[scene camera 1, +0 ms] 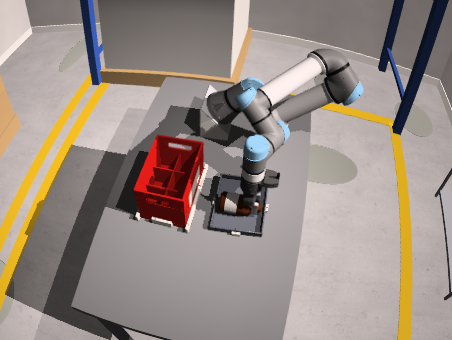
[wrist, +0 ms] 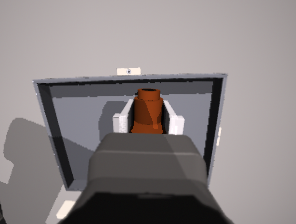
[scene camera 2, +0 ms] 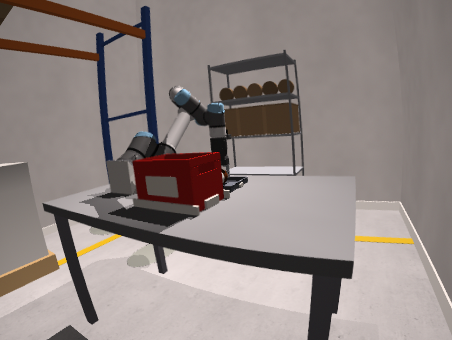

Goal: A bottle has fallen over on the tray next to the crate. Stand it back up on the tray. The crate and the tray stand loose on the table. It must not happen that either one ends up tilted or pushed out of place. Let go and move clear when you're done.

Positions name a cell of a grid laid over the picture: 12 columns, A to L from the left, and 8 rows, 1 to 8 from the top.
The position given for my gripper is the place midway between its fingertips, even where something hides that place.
I see my gripper (wrist: G4), a red crate (scene camera 1: E4), a brown bottle (wrist: G4) and a tray (scene camera 1: G6).
The red crate also shows in scene camera 2 (scene camera 2: E5). The tray is seen too in the wrist view (wrist: D5).
